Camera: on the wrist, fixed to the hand. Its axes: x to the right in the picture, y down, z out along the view.
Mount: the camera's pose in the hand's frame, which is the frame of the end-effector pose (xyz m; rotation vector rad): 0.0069 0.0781 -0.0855 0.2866 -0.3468 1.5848
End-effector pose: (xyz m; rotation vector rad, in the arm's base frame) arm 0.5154 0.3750 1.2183 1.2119 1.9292 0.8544
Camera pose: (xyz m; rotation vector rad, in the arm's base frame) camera 0.4792 0.3943 1.3268 2.8402 0.4971 0.9135
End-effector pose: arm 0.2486 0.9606 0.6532 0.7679 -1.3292 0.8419
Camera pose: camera 0.2239 1.0739 0.6522 -0.1340 -2.0984 2.2204
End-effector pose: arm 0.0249 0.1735 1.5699 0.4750 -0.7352 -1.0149
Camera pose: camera 0.1364 0.2055 1.5668 -0.1370 -1.2256 0.5245
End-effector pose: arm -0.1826 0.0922 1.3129 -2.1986 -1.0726 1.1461
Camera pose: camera -0.0755 0.0483 1.3054 2.1294 -0.9340 -1.7934
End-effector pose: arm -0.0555 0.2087 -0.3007 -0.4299 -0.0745 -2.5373
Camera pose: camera -0.0435 0.1272 -0.3824 -0.4991 -0.1456 -0.8713
